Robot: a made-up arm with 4 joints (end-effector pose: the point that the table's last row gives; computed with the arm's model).
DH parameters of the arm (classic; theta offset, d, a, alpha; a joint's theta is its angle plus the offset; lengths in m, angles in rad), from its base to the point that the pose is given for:
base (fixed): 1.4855 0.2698 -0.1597 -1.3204
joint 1: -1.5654 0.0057 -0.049 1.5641
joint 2: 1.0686 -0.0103 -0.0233 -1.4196
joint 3: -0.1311 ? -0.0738 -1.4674
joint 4: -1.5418 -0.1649 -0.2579 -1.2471
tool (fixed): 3.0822 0.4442 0 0
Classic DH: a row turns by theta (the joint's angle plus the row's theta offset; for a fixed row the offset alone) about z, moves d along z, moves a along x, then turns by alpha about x.
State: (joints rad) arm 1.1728 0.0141 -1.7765 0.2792
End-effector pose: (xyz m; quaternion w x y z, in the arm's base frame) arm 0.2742 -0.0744 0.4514 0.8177 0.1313 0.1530 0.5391
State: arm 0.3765 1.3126 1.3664 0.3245
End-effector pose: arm -0.2051 0.1584 0.3220 0.3625 -0.4217 -0.6587 -0.5068
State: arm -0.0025 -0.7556 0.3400 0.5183
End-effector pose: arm 0.3146 -0.0719 0.3650 0.9298 -0.2885 0.2218 0.0555
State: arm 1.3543 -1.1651 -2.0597 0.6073
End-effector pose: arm 0.3335 -0.3489 0.1833 0.8684 0.2735 0.4077 0.0693
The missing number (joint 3, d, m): 0.0826
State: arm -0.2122 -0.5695 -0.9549 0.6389
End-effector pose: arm 0.3273 -0.2324 0.3561 0.8843 0.3676 0.0857 0.2748
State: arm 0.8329 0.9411 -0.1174 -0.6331
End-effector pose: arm -0.3627 -0.4315 0.2550 0.3601 -0.0930 -0.8378 0.3998
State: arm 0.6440 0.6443 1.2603 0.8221
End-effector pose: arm 0.0479 0.1207 0.4904 0.5705 -0.6319 -0.3547 -0.3865
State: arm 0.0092 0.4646 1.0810 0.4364
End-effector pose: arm 0.0099 0.0665 0.5357 0.7030 -0.5149 -0.3063 -0.3831
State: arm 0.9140 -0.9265 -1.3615 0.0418
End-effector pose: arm 0.2588 -0.3587 0.4255 0.9754 0.1371 0.1565 0.0727
